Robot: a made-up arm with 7 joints. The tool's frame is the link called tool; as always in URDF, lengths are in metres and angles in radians.
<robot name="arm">
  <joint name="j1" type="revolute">
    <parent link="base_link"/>
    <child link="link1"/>
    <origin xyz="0 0 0" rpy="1.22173 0 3.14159"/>
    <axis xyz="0 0 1"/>
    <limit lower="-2.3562" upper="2.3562" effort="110" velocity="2.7"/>
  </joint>
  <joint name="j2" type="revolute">
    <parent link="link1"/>
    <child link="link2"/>
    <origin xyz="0 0 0" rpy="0 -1.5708 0"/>
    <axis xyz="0 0 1"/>
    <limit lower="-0.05" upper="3.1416" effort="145" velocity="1.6"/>
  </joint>
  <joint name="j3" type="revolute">
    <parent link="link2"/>
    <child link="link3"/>
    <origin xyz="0 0 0" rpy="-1.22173 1.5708 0"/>
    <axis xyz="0 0 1"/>
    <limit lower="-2.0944" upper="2.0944" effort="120" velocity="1.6"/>
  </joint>
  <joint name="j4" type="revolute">
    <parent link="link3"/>
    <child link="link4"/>
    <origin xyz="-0.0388 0 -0.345" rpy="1.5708 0 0"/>
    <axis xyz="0 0 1"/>
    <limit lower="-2.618" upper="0.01" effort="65" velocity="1"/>
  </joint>
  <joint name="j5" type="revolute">
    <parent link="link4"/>
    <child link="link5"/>
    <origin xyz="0.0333 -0.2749 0" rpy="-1.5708 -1.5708 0"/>
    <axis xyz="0 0 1"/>
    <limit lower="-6.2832" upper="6.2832" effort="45" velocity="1.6"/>
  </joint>
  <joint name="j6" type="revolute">
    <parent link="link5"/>
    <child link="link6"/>
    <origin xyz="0 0 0" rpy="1.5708 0 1.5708"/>
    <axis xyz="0 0 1"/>
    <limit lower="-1.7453" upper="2.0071" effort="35" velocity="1.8"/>
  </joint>
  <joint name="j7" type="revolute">
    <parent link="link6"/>
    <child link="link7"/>
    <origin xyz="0 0 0" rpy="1.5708 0 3.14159"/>
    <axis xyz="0 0 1"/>
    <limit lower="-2.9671" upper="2.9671" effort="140" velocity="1.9"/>
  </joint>
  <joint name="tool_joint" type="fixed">
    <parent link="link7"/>
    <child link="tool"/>
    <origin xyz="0 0 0" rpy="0 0 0"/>
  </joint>
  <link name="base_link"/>
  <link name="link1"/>
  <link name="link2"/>
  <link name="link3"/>
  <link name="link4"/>
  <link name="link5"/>
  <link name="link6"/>
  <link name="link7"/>
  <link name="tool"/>
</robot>
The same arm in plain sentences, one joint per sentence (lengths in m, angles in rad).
The arm has seven revolute joints in a row. What follows holds with every joint at zero, and every direction is one of the base frame's. The first joint sits at the same point as the base frame's origin and turns about the direction (0, 0.9397, 0.342), from -2.3562 to 2.3562 rad. The second joint sits at the same point as the first joint and turns about +x, from -0.05 to 3.1416 rad. The third joint sits at the same point as the second joint and turns about +z, from -2.0944 to 2.0944 rad. The fourth joint sits 0.0388 m along +x and 0.345 m along -z from the third joint and turns about +y, from -2.618 to 0.01 rad. The fifth joint sits 0.0333 m along -x and 0.2749 m along -z from the fourth joint and turns about +z, from -6.2832 to 6.2832 rad. The sixth joint sits at the same point as the fifth joint and turns about +y, from -1.7453 to 2.0071 rad. The seventh joint sits at the same point as the sixth joint and turns about +z, from -2.9671 to 2.9671 rad. The tool frame, which is the frame that the pose is given for, sits at the same point as the seventh joint; its axes are the base frame's turned by roll 0, pitch 0 and yaw 0 rad (as in URDF: about the fixed x, then y, then z).
